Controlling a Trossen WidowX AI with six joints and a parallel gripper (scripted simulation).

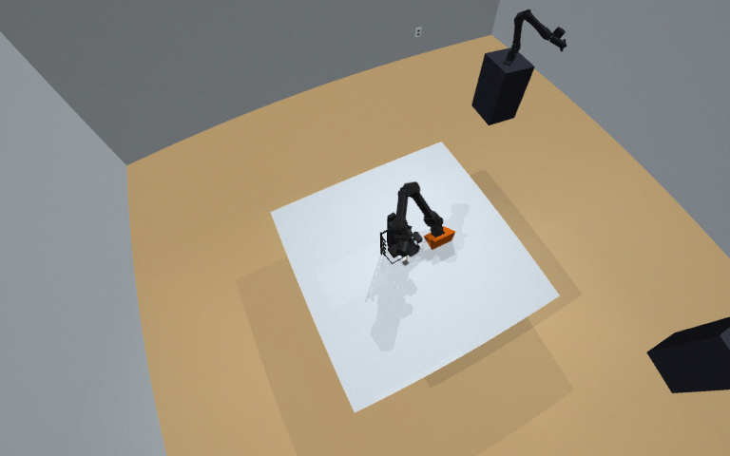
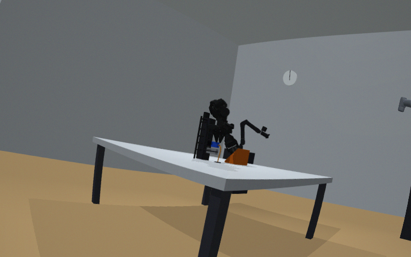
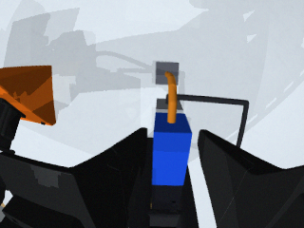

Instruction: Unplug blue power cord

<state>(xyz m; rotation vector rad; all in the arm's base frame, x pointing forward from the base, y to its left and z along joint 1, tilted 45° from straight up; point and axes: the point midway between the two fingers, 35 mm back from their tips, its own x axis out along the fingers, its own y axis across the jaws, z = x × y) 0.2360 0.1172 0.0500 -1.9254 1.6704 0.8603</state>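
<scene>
The blue plug lies 10 mm ahead of my gripper tip, 40 mm to the right of it and 10 mm below it. Also, from my gripper tip: grey anchor 20 mm to the left, 120 mm below.
</scene>
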